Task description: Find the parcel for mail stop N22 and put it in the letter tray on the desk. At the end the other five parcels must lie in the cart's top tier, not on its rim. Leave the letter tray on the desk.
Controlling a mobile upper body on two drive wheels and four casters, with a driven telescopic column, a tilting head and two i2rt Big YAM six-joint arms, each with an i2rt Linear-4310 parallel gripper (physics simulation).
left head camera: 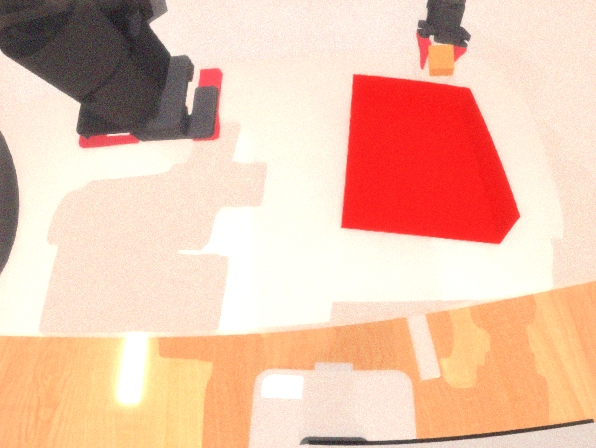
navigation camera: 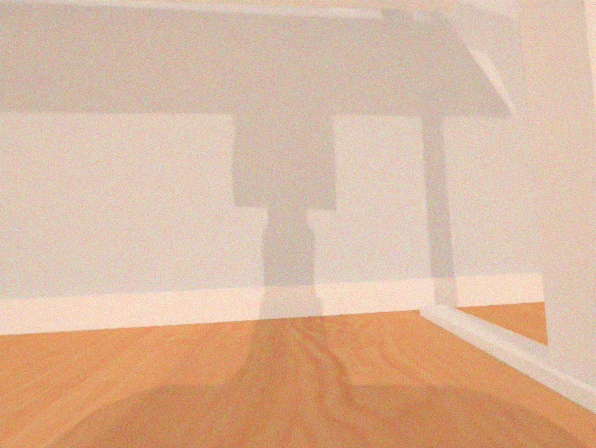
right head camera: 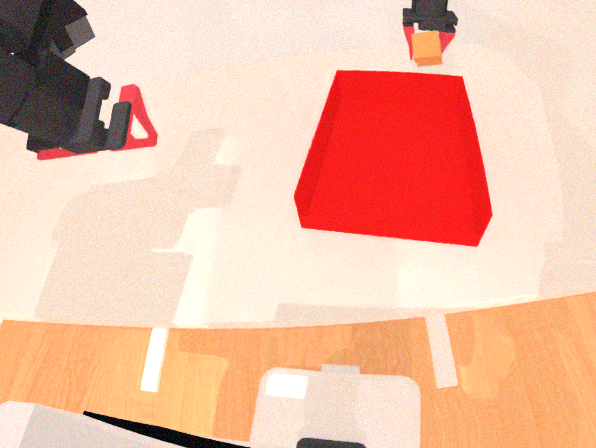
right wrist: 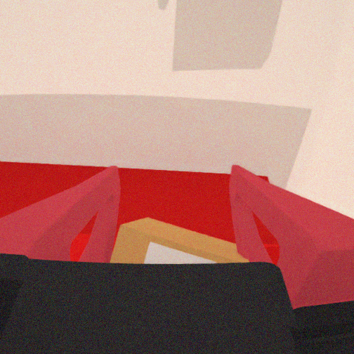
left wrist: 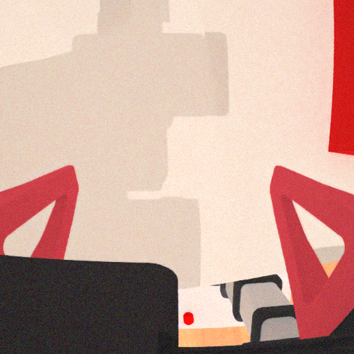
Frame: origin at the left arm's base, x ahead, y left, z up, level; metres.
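Seen in the pictures: left gripper, fingertip midpoint: (left head camera: pixel 176 134) (right head camera: pixel 125 144).
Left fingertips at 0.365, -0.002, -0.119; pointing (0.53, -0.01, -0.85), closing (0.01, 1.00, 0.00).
Observation:
Pixels of each thing's top centre, then the offset from my left fingertips to it, as dx, dy, dz. Level surfaces: height alone.
- red letter tray, top centre: (right head camera: pixel 397 121) (left head camera: pixel 423 128) +0.181, -0.337, -0.119
- pale desk, surface height: dz -0.189
- orange-brown parcel, top centre: (right head camera: pixel 429 28) (left head camera: pixel 445 42) +0.368, -0.412, -0.032
- wooden floor, surface height: dz -1.139
The red letter tray (left head camera: pixel 420 160) (right head camera: pixel 395 160) lies on the pale desk (left head camera: pixel 290 280) (right head camera: pixel 240 295), right of the middle in both head views. Part of it shows in the left wrist view (left wrist: pixel 343 75) and behind the fingers in the right wrist view (right wrist: pixel 175 195). My right gripper (left head camera: pixel 442 52) (right head camera: pixel 428 45) (right wrist: pixel 174 176) is shut on an orange-brown parcel (left head camera: pixel 441 60) (right head camera: pixel 426 47) (right wrist: pixel 130 242), held above the desk beyond the tray's far edge. A white label shows partly on the parcel; no text is readable. My left gripper (left wrist: pixel 173 176) is open and empty above the desk, left of the tray.
The wooden floor (left head camera: pixel 75 380) (right head camera: pixel 85 355) (navigation camera: pixel 200 370) lies in front of the desk edge. The robot's own pale base (left head camera: pixel 290 420) (right head camera: pixel 300 420) shows at the bottom. A white leg and floor bar (navigation camera: pixel 500 340) stand at the right in the navigation view, before a pale wall. The cart does not show.

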